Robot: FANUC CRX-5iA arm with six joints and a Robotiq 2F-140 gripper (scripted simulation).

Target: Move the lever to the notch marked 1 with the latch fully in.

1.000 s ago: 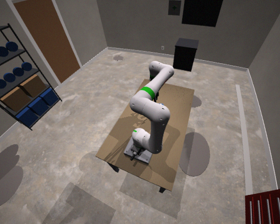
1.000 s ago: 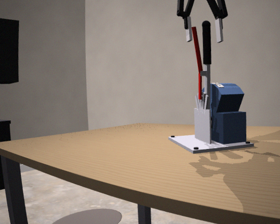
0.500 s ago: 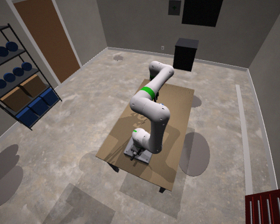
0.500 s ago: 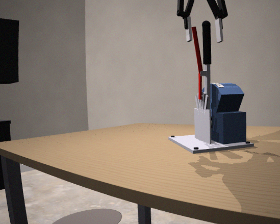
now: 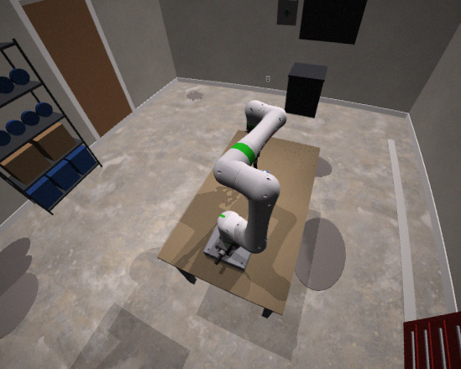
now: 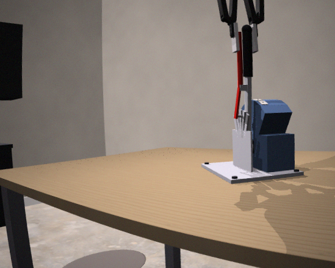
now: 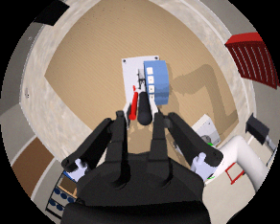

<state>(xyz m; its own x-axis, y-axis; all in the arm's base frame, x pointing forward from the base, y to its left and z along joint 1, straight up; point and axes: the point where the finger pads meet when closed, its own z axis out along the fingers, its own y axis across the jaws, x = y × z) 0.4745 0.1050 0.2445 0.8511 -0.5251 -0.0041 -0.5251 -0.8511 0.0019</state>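
My gripper is now 110 mm above the red bar and 20 mm short of it.
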